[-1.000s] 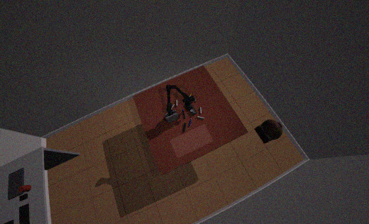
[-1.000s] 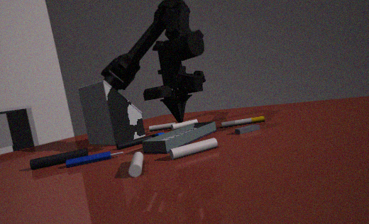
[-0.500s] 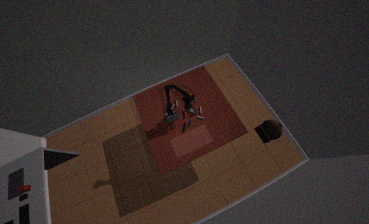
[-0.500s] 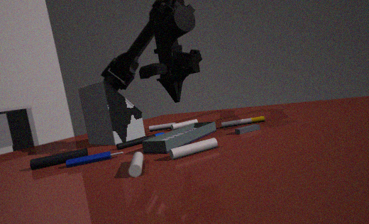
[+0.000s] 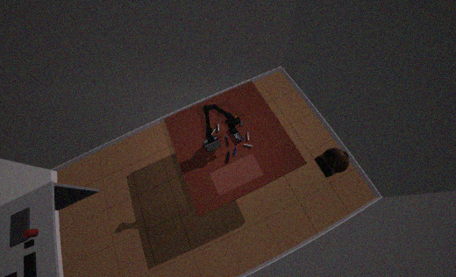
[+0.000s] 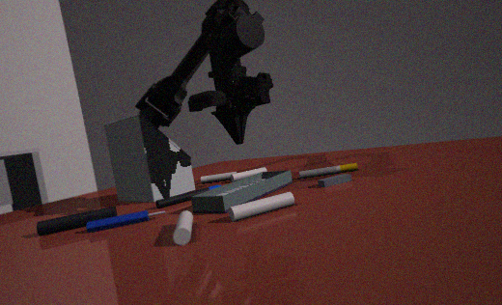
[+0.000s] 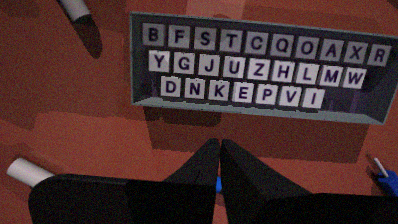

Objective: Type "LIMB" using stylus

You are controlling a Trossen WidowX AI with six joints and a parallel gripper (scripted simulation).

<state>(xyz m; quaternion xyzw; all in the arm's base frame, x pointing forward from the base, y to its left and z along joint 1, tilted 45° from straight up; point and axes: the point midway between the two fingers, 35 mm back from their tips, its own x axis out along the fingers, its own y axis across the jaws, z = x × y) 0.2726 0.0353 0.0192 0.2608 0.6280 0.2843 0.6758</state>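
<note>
Right now my gripper tip is 20 cm to the left of the blue stylus, 9 cm above it and 6 cm past it. The rest, counted from my gripper tip: dark blue-capped pen: 9 cm below, 9 cm behind, 4 cm to the right; L key: 8 cm below, 7 cm to the right, 3 cm ahead; M key: 9 cm to the right, 8 cm below, 4 cm ahead.
</note>
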